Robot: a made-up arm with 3 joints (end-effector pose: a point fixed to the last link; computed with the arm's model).
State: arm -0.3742 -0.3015 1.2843
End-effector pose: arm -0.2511 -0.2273 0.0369 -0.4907 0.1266 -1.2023
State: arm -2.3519 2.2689 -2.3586
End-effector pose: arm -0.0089 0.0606 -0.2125 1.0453 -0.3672 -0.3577
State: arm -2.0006 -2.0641 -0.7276
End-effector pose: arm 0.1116 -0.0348 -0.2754 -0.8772 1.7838 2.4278
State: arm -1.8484 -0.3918 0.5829
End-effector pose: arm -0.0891 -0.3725 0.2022 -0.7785 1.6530 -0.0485
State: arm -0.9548 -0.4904 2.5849
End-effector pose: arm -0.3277 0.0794 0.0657 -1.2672 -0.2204 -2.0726
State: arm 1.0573 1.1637 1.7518
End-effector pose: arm 0.0483 0.1938 -0.1593 1.4117 0.2130 -0.8473
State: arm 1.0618 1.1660 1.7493
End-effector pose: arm 0.0500 0.1938 -0.1593 1.4141 0.2097 -0.8403
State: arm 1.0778 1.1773 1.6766
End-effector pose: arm 0.0719 0.1867 -0.1665 1.4227 0.1541 -0.7610
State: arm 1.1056 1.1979 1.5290
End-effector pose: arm 0.1184 0.1734 -0.1754 1.4333 0.0424 -0.6050
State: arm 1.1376 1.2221 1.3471
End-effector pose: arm 0.1784 0.1599 -0.1748 1.4367 -0.0952 -0.4157
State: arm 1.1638 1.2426 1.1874
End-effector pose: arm 0.2313 0.1508 -0.1637 1.4315 -0.2156 -0.2517
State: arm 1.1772 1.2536 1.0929
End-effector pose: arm 0.2616 0.1464 -0.1529 1.4243 -0.2861 -0.1573
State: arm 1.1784 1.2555 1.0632
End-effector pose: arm 0.2703 0.1448 -0.1497 1.4205 -0.3068 -0.1308
